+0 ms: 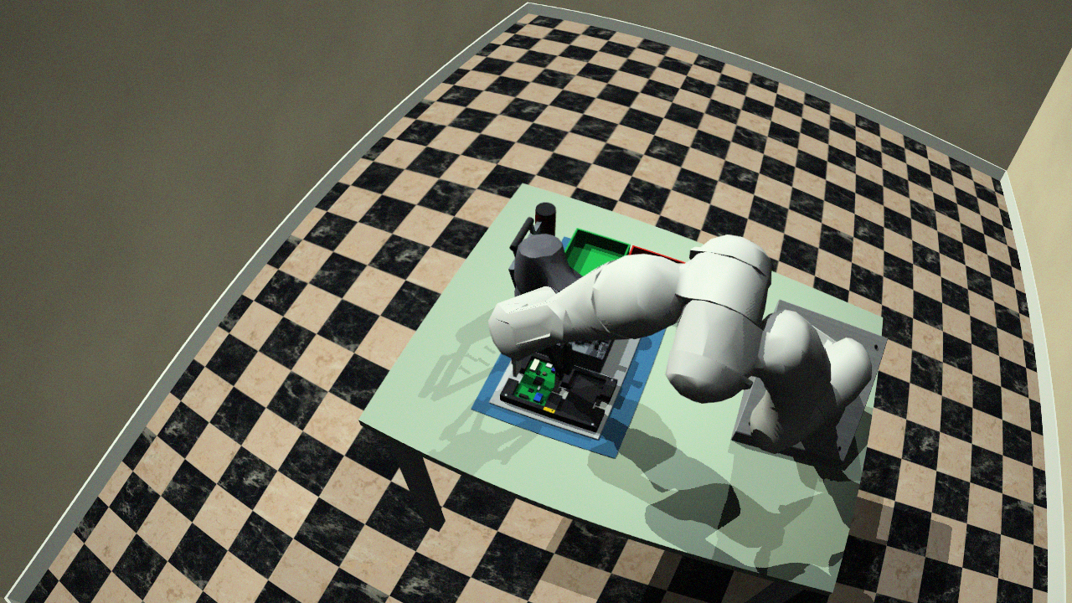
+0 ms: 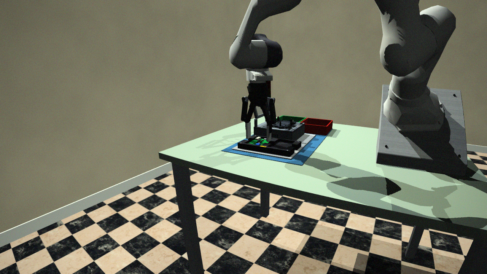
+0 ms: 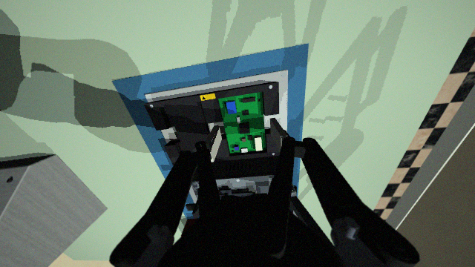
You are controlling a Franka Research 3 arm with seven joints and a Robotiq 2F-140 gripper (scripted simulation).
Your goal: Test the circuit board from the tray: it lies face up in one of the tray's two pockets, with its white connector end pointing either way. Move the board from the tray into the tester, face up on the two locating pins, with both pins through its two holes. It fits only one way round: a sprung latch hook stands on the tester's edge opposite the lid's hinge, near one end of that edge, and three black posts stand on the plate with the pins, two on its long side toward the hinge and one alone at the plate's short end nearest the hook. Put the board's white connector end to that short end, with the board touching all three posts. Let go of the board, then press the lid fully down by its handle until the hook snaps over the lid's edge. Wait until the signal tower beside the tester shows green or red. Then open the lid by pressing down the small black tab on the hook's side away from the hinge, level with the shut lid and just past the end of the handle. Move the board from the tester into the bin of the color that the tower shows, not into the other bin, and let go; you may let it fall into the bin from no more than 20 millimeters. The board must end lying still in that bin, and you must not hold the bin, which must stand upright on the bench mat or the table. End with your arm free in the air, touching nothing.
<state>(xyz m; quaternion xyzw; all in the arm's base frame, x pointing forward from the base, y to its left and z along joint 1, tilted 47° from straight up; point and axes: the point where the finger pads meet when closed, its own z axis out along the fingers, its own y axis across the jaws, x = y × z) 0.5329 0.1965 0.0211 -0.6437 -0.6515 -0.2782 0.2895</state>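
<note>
The green circuit board is 40 mm below my hand. Also, from my hand: tester plate: 160 mm to the right, 30 mm behind, 10 mm above; then tester lid: 170 mm to the right, 130 mm above, 80 mm ahead; then green bin: 370 mm to the right, 40 mm below, 10 mm ahead.
</note>
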